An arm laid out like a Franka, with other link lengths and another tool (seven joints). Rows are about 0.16 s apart.
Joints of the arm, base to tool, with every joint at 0 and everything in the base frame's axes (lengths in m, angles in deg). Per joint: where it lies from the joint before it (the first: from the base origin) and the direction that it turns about. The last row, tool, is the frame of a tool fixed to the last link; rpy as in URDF.
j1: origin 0 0 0.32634 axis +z
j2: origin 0 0 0 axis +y
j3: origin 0 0 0.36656 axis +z
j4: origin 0.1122 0 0 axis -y
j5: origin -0.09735 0 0.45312 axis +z
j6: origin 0 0 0 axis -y
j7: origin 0.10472 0 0 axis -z
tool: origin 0.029 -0.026 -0.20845 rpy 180 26.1 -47.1
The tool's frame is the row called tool.
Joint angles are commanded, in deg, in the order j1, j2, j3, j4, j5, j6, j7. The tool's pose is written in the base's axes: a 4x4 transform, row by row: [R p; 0 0 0 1], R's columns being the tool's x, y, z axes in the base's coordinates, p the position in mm. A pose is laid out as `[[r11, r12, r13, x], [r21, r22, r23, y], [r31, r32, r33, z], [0, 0, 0, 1]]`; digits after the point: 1 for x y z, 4 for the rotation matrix.
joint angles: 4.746 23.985 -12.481 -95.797 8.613 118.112 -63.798
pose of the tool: [[0.8889, 0.1013, -0.4468, 827.6], [0.1116, -0.9937, -0.0034, -69.7], [-0.4443, -0.0468, -0.8946, 270.3], [0, 0, 0, 1]]
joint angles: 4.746 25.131 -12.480 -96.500 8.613 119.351 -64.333
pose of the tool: [[0.8833, 0.1082, -0.4561, 826.3], [0.1162, -0.9932, -0.0105, -70.5], [-0.4541, -0.0437, -0.8899, 249.9], [0, 0, 0, 1]]
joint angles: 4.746 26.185 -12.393 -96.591 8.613 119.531 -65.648
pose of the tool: [[0.8730, 0.1313, -0.4698, 824.8], [0.1371, -0.9903, -0.0222, -68.8], [-0.4682, -0.0450, -0.8825, 234.3], [0, 0, 0, 1]]
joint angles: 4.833 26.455 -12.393 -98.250 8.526 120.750 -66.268
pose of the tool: [[0.8658, 0.1404, -0.4803, 817.6], [0.1446, -0.9891, -0.0286, -68.6], [-0.4791, -0.0447, -0.8766, 217.0], [0, 0, 0, 1]]
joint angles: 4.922 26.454 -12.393 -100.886 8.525 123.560 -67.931
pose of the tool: [[0.8637, 0.1652, -0.4763, 809.4], [0.1646, -0.9854, -0.0432, -68.9], [-0.4765, -0.0410, -0.8782, 197.9], [0, 0, 0, 1]]
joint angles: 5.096 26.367 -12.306 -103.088 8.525 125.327 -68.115
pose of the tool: [[0.8601, 0.1681, -0.4816, 800.3], [0.1669, -0.9849, -0.0457, -66.8], [-0.4820, -0.0411, -0.8752, 182.1], [0, 0, 0, 1]]
